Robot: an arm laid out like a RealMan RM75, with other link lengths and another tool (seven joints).
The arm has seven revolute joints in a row. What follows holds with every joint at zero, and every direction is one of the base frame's. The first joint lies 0.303 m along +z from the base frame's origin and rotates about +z. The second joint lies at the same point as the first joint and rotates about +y. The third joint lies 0.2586 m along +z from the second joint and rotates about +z. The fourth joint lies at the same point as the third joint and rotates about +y. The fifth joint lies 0.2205 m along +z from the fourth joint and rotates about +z. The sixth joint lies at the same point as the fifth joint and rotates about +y. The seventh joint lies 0.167 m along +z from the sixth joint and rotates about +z. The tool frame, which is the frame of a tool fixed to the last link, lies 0.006 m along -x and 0.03 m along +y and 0.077 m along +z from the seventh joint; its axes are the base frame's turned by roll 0.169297, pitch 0 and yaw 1.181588 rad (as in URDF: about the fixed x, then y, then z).
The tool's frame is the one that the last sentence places.
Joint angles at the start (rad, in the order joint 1, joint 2, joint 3, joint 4, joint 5, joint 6, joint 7):
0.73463, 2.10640, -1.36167, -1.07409, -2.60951, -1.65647, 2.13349
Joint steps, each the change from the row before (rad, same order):
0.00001, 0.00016, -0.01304, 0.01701, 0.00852, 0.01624, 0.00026
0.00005, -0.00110, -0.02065, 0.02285, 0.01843, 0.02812, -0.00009
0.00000, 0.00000, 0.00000, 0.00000, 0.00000, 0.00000, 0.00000
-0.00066, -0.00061, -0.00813, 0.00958, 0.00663, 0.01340, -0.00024
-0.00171, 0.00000, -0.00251, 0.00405, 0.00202, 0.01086, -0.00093
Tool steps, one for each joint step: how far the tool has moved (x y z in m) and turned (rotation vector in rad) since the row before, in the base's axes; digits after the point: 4 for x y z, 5 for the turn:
0.0015, -0.0012, -0.0041, -0.00458, 0.00132, -0.00135
0.0010, -0.0006, -0.0062, -0.00297, 0.00696, 0.00178
0.0000, 0.0000, 0.0000, 0.00000, 0.00000, 0.00000
0.0009, 0.0001, -0.0024, 0.00086, 0.00232, 0.00062
0.0007, 0.0010, -0.0013, 0.00507, 0.00214, 0.00147

